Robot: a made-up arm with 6 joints.
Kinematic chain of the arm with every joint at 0, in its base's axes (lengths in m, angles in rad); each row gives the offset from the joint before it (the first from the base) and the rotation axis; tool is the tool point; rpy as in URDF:
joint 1: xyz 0 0 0.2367 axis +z
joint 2: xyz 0 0 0 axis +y
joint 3: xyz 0.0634 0 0.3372 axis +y
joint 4: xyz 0.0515 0 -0.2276 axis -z
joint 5: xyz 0 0 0 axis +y
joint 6: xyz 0.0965 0 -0.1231 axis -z
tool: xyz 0 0 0 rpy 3.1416 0 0
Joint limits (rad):
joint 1: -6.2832..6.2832
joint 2: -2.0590..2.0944
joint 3: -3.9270..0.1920
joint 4: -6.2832..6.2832
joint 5: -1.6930..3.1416
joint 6: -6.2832..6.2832
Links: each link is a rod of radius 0.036 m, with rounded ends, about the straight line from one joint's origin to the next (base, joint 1, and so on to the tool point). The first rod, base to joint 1, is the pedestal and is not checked.
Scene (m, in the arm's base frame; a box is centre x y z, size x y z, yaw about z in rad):
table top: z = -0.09
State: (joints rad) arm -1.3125 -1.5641 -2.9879 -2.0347 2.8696 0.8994
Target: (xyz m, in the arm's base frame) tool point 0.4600 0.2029 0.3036
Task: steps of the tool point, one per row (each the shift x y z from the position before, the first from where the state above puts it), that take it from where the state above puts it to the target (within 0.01 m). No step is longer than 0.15 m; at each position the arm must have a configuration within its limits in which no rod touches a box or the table.
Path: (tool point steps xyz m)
1: 0.1277 0.0478 0.0136
2: 0.1363 0.0114 0.0139
3: 0.1345 -0.0263 0.0142
4: 0.1224 -0.0620 0.0145
5: 0.1009 -0.0931 0.0149
6: 0.0716 -0.1172 0.0151

